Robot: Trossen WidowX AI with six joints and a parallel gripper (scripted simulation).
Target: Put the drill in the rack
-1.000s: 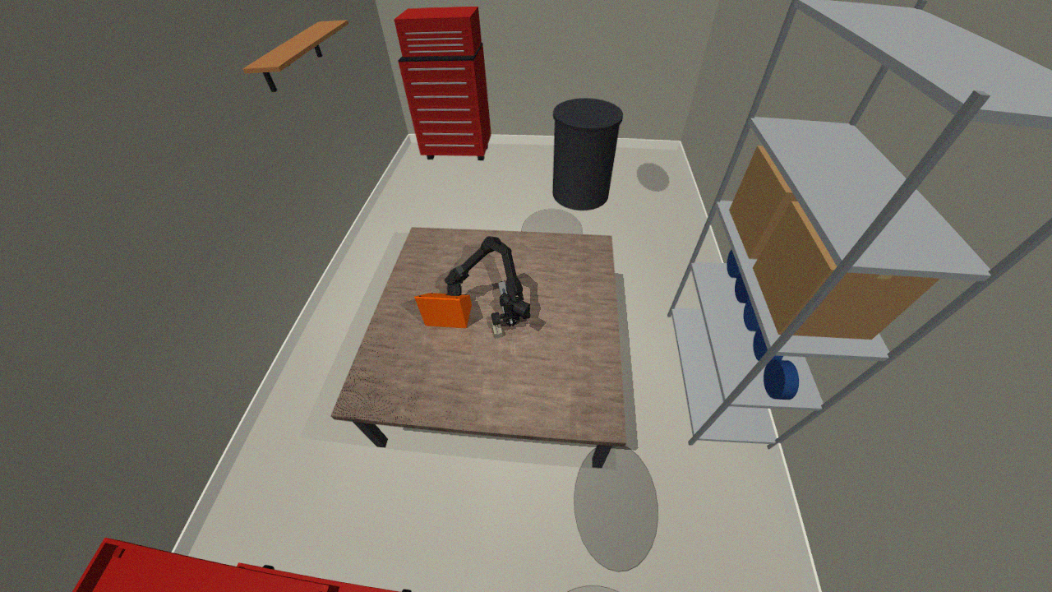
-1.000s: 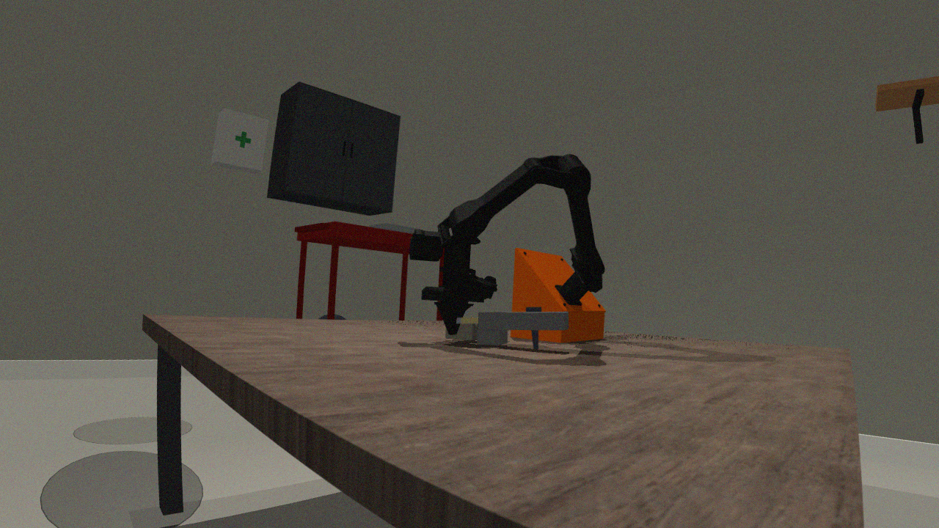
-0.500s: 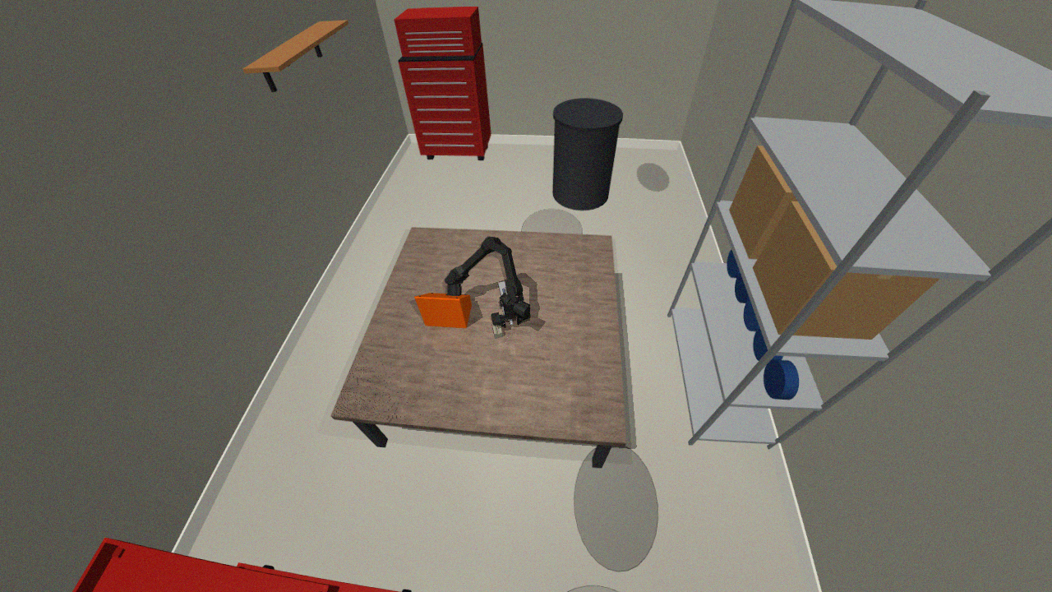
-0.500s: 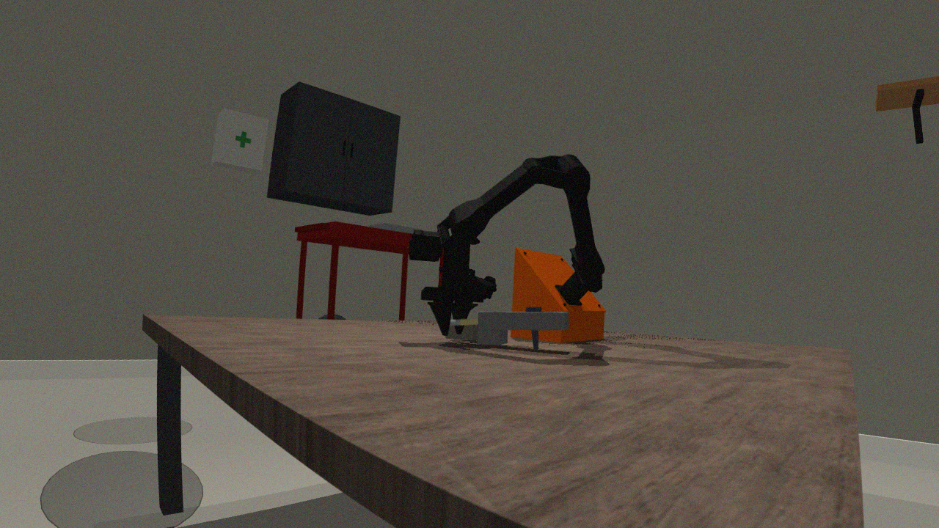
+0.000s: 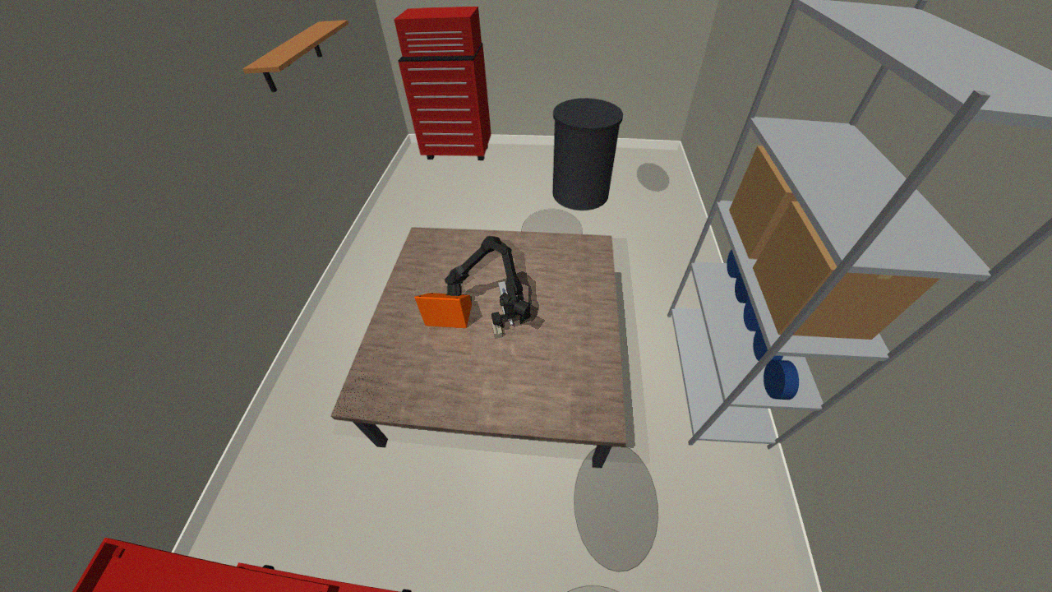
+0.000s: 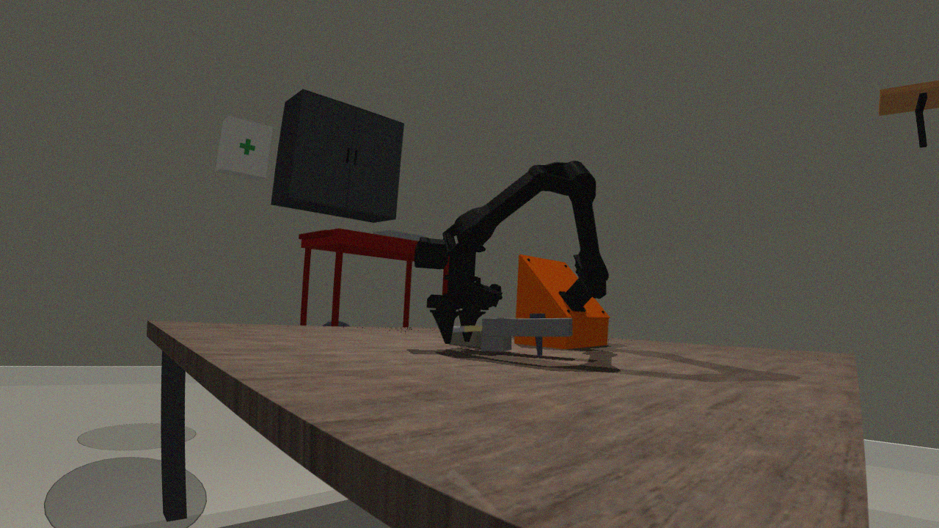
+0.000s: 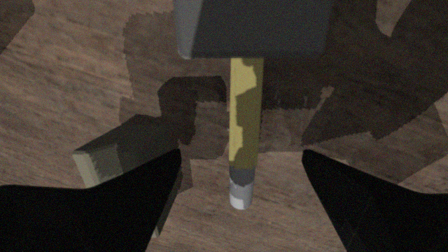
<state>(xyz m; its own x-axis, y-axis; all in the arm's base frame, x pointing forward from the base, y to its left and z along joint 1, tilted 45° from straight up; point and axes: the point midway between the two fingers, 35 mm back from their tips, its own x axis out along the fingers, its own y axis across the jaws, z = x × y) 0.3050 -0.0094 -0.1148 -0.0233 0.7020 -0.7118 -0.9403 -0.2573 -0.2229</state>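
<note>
The yellow drill is 20 mm behind my gripper tip, 50 mm to the left of it and 40 mm above it. Also, from my gripper tip: grey block fixture (50 mm behind, 140 mm to the left, 40 mm above); dark T-shaped key (60 mm behind, 170 mm to the left, 40 mm above).
</note>
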